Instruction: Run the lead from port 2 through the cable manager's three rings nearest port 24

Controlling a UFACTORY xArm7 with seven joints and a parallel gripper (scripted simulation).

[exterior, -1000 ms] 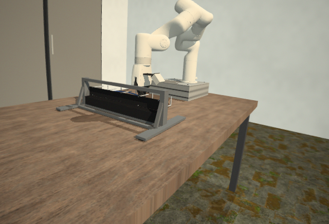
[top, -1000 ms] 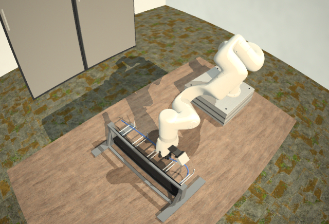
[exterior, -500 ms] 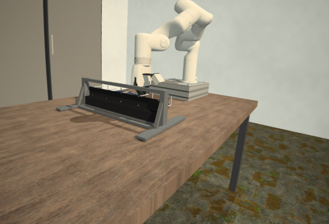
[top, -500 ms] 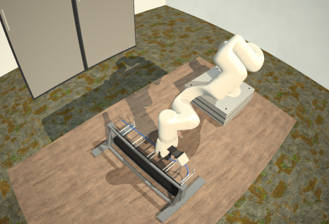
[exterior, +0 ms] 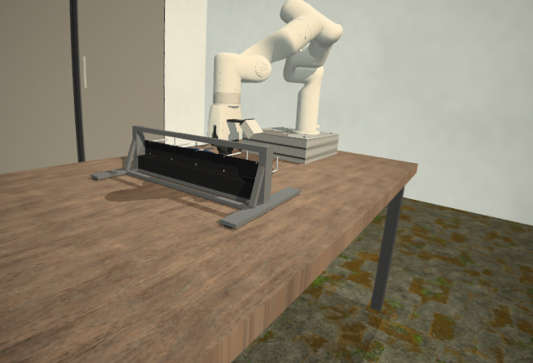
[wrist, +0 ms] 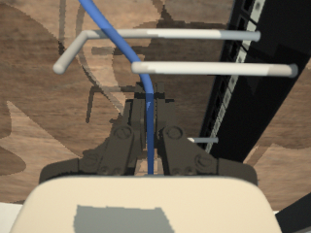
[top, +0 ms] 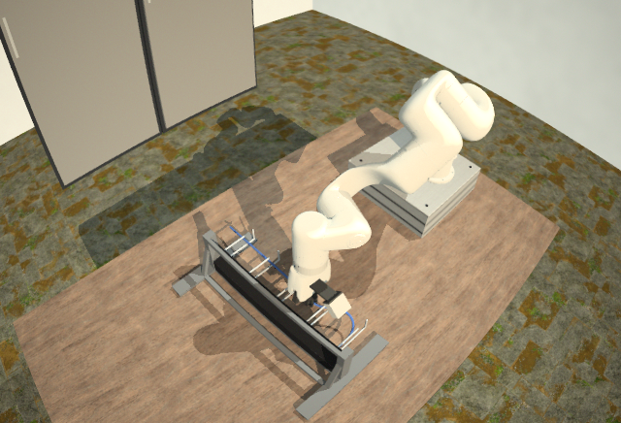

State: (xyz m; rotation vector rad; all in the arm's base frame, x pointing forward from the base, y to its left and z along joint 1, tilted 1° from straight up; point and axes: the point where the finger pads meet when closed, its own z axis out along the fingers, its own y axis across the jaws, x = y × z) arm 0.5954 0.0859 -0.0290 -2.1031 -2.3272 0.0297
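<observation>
My hand is 90 mm short of the grey rack, 40 mm to the left of it and 10 mm above it.
</observation>
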